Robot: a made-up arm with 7 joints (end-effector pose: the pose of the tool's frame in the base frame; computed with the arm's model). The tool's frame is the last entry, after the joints. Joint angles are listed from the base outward.
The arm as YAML. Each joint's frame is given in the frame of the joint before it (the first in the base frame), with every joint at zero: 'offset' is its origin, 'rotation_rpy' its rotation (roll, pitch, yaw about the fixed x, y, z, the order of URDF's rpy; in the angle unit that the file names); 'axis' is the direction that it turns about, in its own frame. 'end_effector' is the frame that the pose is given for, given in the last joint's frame.
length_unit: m
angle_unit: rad
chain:
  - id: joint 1
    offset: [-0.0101, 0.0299, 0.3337]
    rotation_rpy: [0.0, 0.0, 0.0]
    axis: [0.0, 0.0, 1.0]
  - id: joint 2
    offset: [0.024, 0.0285, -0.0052]
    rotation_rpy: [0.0, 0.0, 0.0]
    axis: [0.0, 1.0, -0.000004]
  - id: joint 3
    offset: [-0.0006, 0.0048, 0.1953]
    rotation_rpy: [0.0, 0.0, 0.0]
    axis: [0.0, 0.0, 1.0]
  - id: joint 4
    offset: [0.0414, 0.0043, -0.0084]
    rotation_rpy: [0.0, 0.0, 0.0]
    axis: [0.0, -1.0, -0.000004]
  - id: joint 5
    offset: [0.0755, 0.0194, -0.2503]
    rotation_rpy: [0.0, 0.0, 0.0]
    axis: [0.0, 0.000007, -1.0]
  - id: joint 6
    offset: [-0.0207, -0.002, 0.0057]
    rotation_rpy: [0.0, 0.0, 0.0]
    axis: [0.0, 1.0, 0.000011]
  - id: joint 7
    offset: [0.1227, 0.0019, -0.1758]
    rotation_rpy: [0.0, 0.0, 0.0]
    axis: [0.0, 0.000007, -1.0]
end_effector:
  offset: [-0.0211, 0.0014, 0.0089]
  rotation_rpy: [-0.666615, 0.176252, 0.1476]
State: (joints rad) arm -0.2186 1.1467 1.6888 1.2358 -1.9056 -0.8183 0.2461
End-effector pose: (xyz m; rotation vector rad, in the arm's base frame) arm 0.0896 0.3389 0.5723 1.3720 -2.1479 0.8641
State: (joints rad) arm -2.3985 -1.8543 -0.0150 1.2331 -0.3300 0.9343 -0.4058
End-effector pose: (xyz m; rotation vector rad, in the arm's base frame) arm 0.0966 0.1100 0.7404 2.5967 -0.7151 1.3297
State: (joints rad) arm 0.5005 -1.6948 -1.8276 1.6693 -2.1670 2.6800 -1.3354
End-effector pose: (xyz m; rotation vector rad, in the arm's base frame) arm -0.2769 -0.2253 0.1110 0.5638 0.8192 0.4546
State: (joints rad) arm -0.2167 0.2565 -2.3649 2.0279 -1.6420 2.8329 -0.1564
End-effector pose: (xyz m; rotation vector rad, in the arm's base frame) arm -0.0621 0.1042 0.6817 -0.7291 -1.8826 1.6074
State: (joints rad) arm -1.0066 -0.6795 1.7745 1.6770 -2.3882 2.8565 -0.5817
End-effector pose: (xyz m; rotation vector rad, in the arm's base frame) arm 0.0422 0.2843 0.6759 -2.5064 0.5506 -1.2323
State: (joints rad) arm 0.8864 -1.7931 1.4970 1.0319 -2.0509 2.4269 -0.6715
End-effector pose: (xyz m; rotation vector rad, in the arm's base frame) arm -0.4183 0.0315 0.4469 -1.9915 -0.8859 -1.5718
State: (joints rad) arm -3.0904 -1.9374 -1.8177 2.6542 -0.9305 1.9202 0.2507
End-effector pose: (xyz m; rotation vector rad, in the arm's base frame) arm 0.2721 0.1940 -0.0001 -0.2881 0.8983 0.7781
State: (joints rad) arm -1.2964 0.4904 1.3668 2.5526 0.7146 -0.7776 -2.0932
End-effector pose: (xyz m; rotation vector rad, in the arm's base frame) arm 0.1198 -0.3232 0.7386 -2.0367 -1.2042 -1.4042
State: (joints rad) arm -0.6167 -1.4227 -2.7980 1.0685 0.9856 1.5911 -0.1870
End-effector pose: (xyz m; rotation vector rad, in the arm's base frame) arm -0.1583 -0.1673 0.0828 -1.9303 1.6150 1.7363
